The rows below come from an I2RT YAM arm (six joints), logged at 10 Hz.
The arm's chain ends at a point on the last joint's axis. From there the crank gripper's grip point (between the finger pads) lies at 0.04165 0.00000 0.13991 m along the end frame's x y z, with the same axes.
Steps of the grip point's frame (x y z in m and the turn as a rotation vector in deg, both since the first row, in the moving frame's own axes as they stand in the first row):
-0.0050, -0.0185, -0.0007, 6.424, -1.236, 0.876
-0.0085, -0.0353, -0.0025, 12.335, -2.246, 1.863
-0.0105, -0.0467, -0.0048, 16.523, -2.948, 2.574
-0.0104, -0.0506, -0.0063, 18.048, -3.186, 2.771
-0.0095, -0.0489, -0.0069, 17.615, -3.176, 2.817
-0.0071, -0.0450, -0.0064, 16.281, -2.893, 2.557
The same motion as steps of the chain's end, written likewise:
-0.0021, -0.0034, -0.0007, 6.424, -1.236, 0.876
-0.0035, -0.0065, -0.0009, 12.335, -2.246, 1.863
-0.0042, -0.0083, -0.0012, 16.523, -2.948, 2.574
-0.0037, -0.0087, -0.0018, 18.048, -3.186, 2.771
-0.0028, -0.0081, -0.0027, 17.615, -3.176, 2.817
-0.0009, -0.0072, -0.0029, 16.281, -2.893, 2.557

